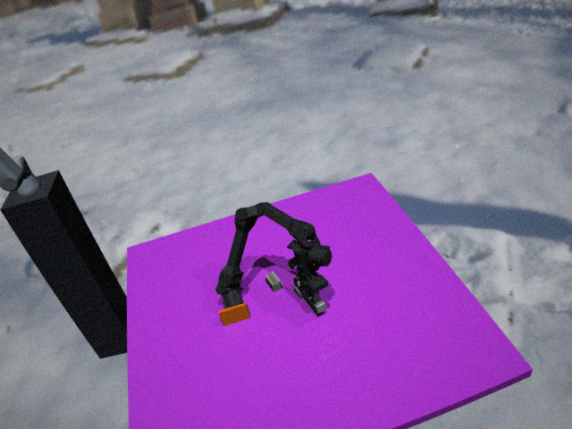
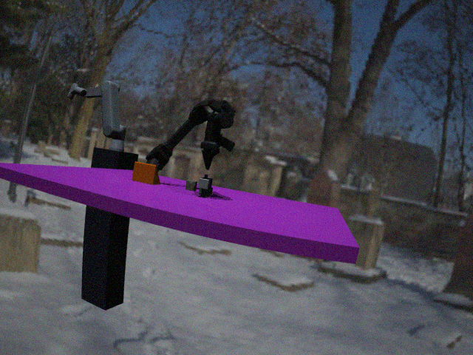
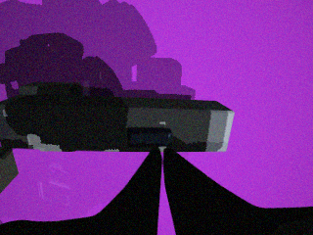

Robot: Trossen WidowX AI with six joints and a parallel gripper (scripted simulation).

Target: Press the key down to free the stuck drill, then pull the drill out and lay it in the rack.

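The dark key is 10 mm to the left of my gripper tip and 50 mm below it. The rest, counted from my gripper tip: grey housing (10 mm behind, 30 mm to the left, 60 mm below); then drill (20 mm behind, 70 mm to the left, 50 mm below).
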